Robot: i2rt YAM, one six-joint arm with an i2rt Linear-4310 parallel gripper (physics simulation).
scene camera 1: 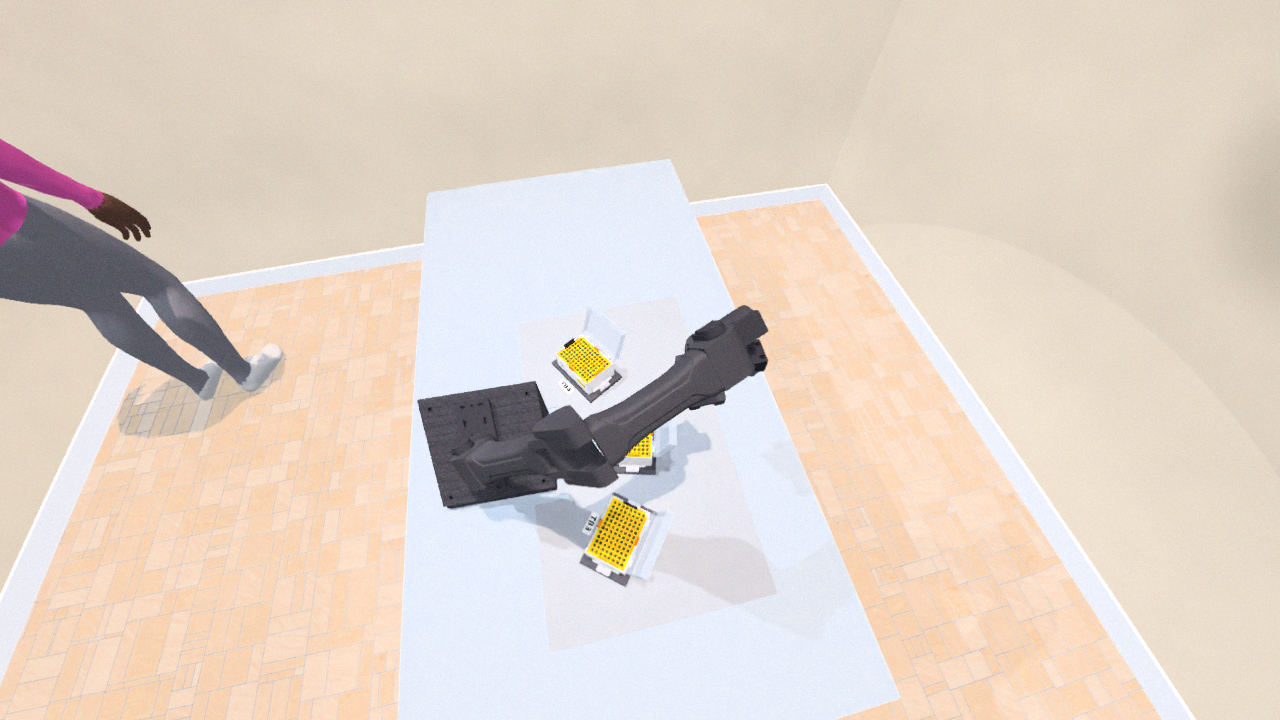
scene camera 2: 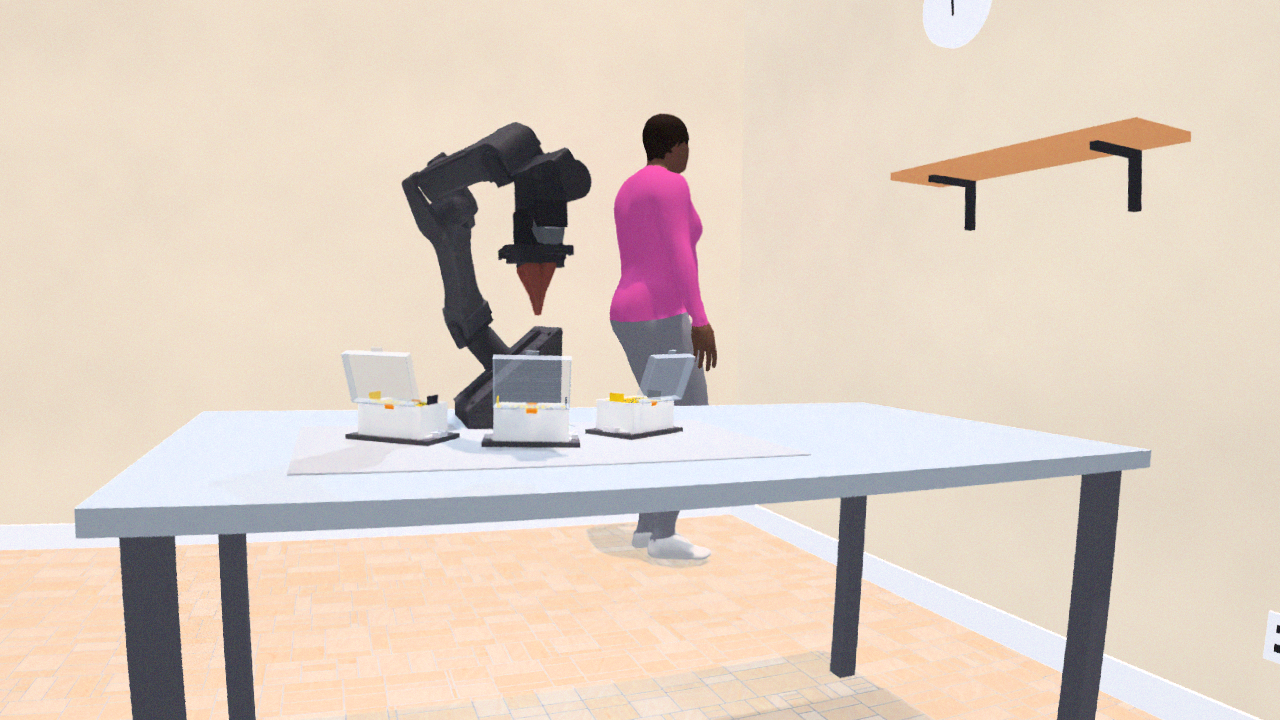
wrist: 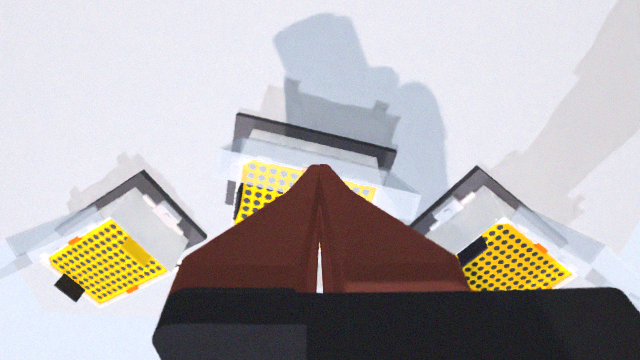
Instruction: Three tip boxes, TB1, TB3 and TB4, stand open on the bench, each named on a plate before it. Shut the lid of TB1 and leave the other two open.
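Frame: origin at the arm's base, x back, y right, z up, level; metres.
Seen in the pictures: gripper, fingertip midpoint: (scene camera 2: 537,315) (wrist: 319,179); arm's base at its link origin: (scene camera 1: 482,446).
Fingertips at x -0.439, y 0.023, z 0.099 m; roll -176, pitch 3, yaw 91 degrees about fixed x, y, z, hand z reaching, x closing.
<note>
Pixels of each thing's middle, then the offset from my fingertips to it. Level surfaces: height alone.
- TB1 at the middle of its body: (wrist: 301,213) (scene camera 2: 531,403) (scene camera 1: 633,430) dx +0.123, dy -0.019, dz -0.143 m
- TB3 at the middle of its body: (wrist: 508,276) (scene camera 2: 403,399) (scene camera 1: 618,531) dx +0.189, dy +0.185, dz -0.143 m
- TB4 at the middle of its body: (wrist: 102,269) (scene camera 2: 635,397) (scene camera 1: 583,357) dx +0.209, dy -0.228, dz -0.143 m
- bench at its surface level: dz -0.211 m
- pale mat at its surface level: dz -0.208 m
TB1 (scene camera 1: 639,449) (scene camera 2: 530,426) (wrist: 256,196) is the middle white box with a yellow tip rack. Its clear lid (scene camera 2: 531,380) (wrist: 402,194) stands up, open, on the side away from the arm's base. TB3 (scene camera 1: 617,534) (scene camera 2: 386,420) (wrist: 515,260) and TB4 (scene camera 1: 586,361) (scene camera 2: 626,416) (wrist: 107,262) stand on either side, lids up. My gripper (scene camera 2: 537,311) (wrist: 319,179) is shut and empty, pointing down high above TB1. It covers part of TB1's rack in the wrist view. In scene camera 1 the arm hides the fingers, part of TB1 and its name plate.
The arm's black base plate (scene camera 1: 438,447) is bolted at one long edge of the bench (scene camera 1: 483,232) (scene camera 2: 939,438). The boxes stand on a pale mat (scene camera 1: 572,617) (scene camera 2: 733,447). A person (scene camera 1: 53,259) (scene camera 2: 653,241) stands behind the bench, and a shelf (scene camera 2: 1056,147) hangs on the wall.
</note>
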